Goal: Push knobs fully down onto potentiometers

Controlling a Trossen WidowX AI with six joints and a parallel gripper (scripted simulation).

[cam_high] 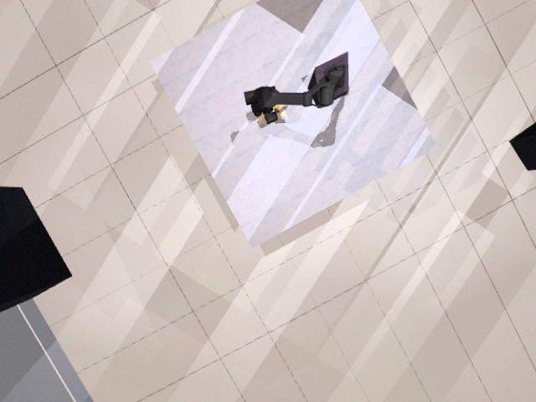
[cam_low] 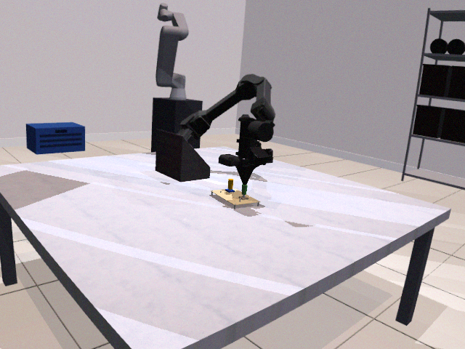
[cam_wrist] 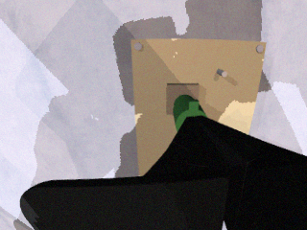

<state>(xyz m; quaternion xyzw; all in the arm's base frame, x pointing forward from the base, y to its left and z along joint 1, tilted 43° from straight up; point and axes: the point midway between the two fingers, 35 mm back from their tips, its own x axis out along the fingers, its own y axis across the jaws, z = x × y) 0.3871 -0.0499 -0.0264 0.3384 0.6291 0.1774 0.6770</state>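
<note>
Right now my gripper tip is 1 cm above the green knob. The rest, counted from my gripper tip: orange-brown knob 7 cm behind, 2 cm below, 1 cm to the left.
</note>
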